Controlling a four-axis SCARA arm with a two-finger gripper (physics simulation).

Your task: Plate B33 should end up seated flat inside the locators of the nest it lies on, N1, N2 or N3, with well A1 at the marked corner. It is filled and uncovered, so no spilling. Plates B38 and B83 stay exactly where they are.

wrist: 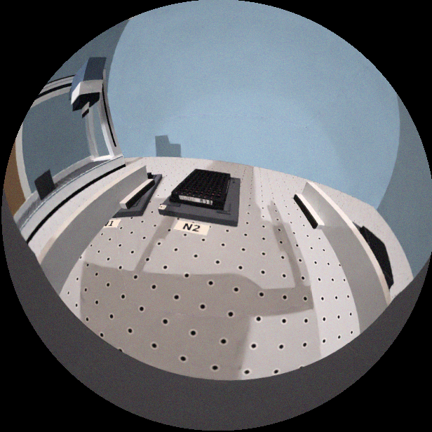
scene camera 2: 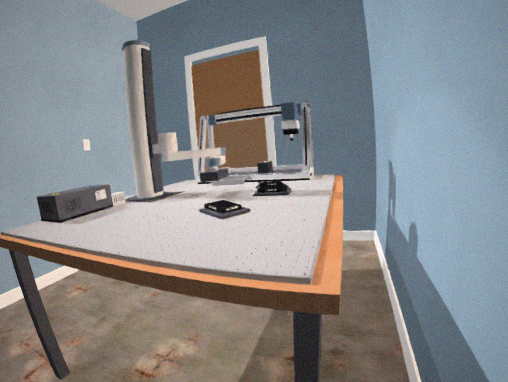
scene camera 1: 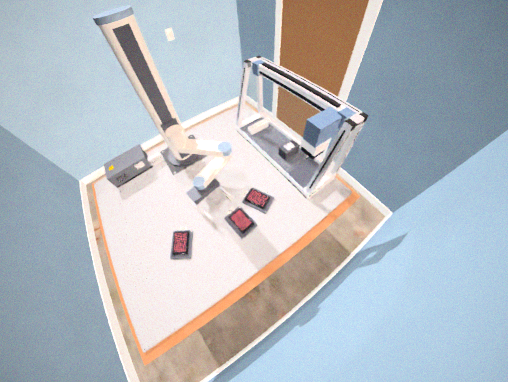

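Observation:
My gripper (scene camera 1: 222, 211) (wrist: 224, 178) is open and empty, short of the N2 nest and above the board. A black plate with red-filled wells (scene camera 1: 240, 220) (wrist: 202, 186) lies on the dark N2 nest (wrist: 220, 214), between the finger lines in the wrist view. More nest shows on its right than on its left. Its label is too blurred to read surely. The N1 nest (wrist: 145, 206) is partly behind the left finger; its plate (scene camera 1: 258, 198) shows in scene camera 1. The N3 plate (scene camera 1: 181, 243) (scene camera 2: 223, 206) lies on its own nest. Which plate is B33 I cannot tell, nor A1.
A gantry frame (scene camera 1: 300, 85) (scene camera 2: 308, 145) with a blue head (scene camera 1: 321, 127) (scene camera 2: 290, 111) stands beyond N1. A dark controller box (scene camera 1: 127, 167) (scene camera 2: 75, 202) stands left of the arm's column (scene camera 1: 142, 75) (scene camera 2: 137, 120). The perforated board (scene camera 1: 150, 300) (scene camera 2: 200, 245) has an orange table edge around it.

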